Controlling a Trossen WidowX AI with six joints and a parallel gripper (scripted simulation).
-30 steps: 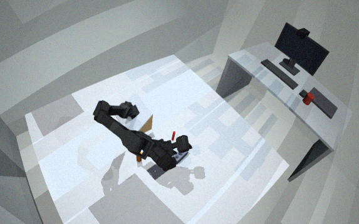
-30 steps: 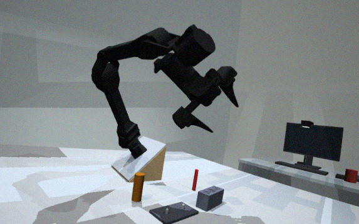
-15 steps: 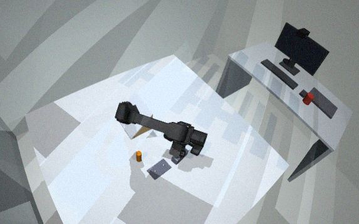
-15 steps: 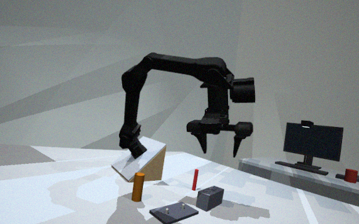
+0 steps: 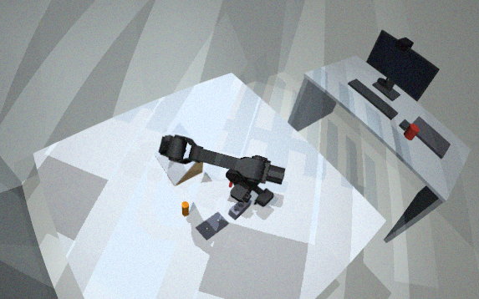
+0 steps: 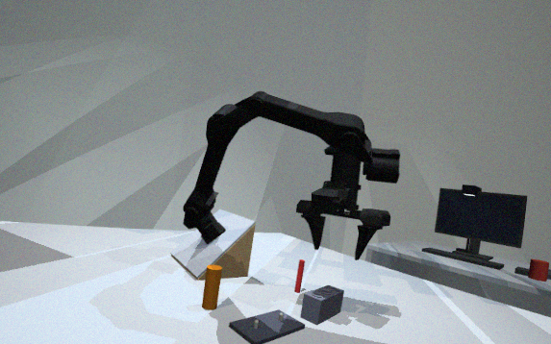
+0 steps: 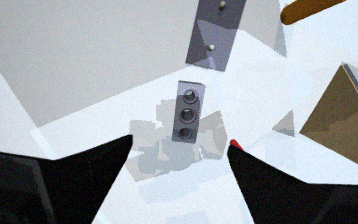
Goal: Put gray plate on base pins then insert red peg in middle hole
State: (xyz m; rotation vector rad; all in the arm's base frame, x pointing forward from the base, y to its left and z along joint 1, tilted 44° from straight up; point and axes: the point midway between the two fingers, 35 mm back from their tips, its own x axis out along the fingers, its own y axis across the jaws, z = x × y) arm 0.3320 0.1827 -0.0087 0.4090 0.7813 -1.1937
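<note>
My gripper tip is now 1 cm past the gray plate and 9 cm above it. From my gripper tip the other things lie so: orange cylinder (9 cm behind, 22 cm to the right, 9 cm below); red peg (13 cm behind, 2 cm to the left, 9 cm below).
</note>
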